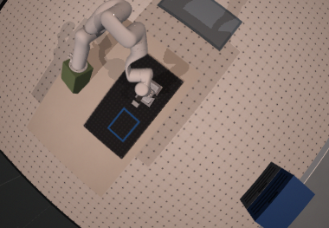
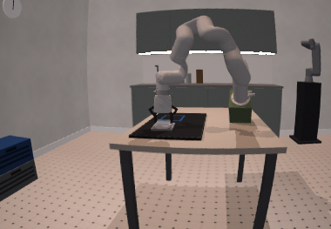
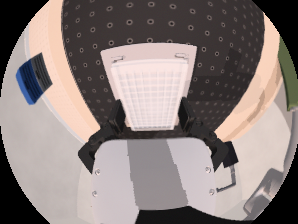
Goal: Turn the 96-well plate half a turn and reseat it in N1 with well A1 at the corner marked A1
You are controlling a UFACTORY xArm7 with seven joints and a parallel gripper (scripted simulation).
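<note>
My hand is 10 mm above the white 96-well plate. Round my hand: grey plate nest N1: 30 mm below.
</note>
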